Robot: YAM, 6 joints.
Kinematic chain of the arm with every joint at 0, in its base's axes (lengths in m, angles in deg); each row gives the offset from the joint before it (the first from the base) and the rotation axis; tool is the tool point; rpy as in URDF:
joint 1: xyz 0 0 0.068 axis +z
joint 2: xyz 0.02 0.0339 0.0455 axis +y
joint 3: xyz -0.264 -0.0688 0 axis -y
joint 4: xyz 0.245 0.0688 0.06 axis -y
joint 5: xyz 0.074 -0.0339 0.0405 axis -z
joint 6: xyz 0.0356 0 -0.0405 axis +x
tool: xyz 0 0 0 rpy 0 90 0
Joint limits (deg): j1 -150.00..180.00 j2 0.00..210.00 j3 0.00..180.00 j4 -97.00..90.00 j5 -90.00..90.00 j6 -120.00..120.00
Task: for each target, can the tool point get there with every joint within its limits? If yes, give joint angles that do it. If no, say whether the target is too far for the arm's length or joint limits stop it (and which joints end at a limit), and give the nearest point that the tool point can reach.
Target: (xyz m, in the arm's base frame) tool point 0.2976 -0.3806 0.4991
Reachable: yes | joints -53.84 123.79 140.69 3.87 -26.24 -21.51
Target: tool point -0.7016 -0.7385 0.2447
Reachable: no: too far | nearest point -0.4412 -0.4644 0.1950 | short by 0.381 m
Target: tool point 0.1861 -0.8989 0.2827
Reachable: no: too far | nearest point 0.1287 -0.6218 0.2294 | short by 0.288 m
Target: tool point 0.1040 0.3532 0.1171
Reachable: yes | joints 77.04 111.18 47.88 33.51 38.46 -34.62
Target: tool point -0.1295 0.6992 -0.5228
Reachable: no: too far | nearest point -0.0898 0.4849 -0.2852 | short by 0.322 m
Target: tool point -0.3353 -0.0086 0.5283
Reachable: yes | joints 1.04 19.39 125.27 -25.52 3.98 15.37
